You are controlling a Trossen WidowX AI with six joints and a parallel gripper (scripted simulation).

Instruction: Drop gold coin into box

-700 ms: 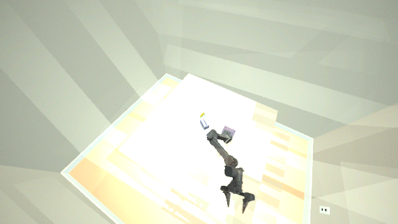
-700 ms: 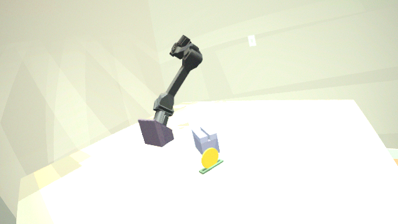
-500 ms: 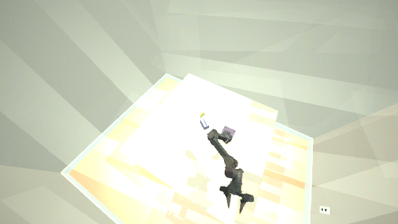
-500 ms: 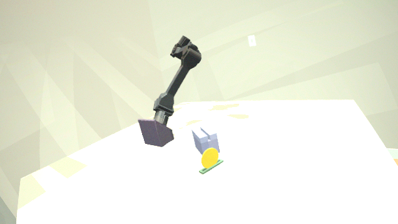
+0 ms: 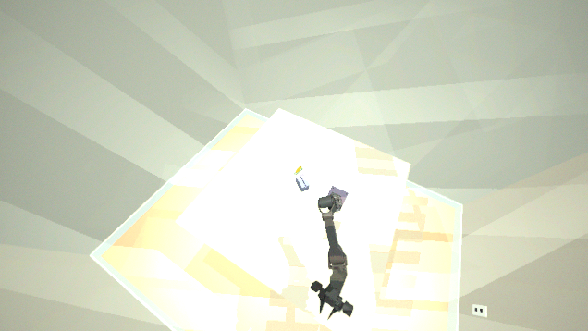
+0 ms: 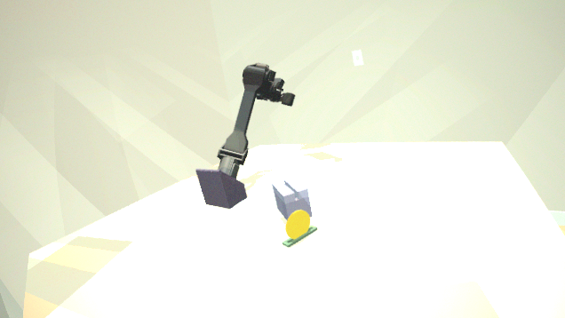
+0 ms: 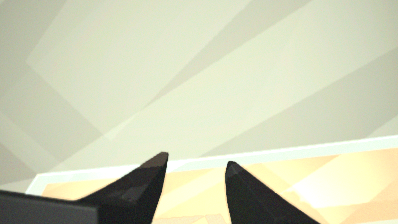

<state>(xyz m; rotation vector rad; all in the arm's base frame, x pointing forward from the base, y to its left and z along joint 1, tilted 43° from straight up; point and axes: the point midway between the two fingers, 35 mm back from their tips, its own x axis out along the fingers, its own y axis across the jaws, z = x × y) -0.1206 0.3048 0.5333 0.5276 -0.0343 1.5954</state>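
The gold coin is 44 cm ahead of my gripper tip, 74 cm to the right of it and 21 cm below it.
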